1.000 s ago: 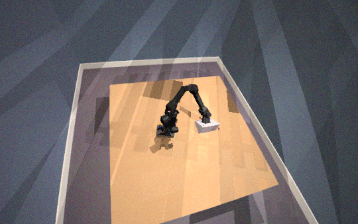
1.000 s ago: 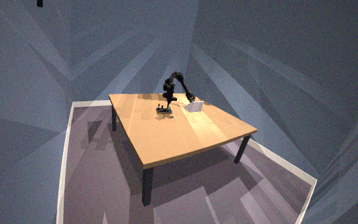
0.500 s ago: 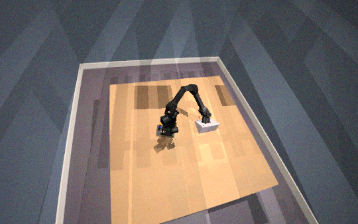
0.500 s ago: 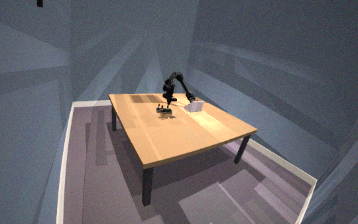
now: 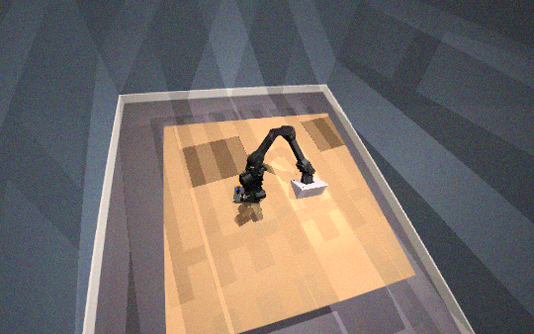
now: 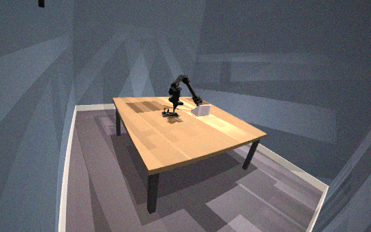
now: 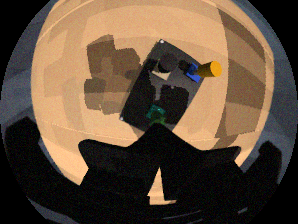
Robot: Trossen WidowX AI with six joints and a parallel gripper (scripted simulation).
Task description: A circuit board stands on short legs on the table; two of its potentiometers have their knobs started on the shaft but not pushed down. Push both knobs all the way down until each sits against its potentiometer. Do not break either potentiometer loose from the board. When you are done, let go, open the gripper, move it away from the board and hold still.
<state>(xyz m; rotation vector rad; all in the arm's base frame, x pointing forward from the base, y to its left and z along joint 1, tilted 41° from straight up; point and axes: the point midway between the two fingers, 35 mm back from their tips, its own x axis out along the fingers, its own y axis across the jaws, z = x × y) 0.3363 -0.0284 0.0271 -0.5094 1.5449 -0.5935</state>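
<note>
Now: gripper tip 10 mm above the green knob.
</note>
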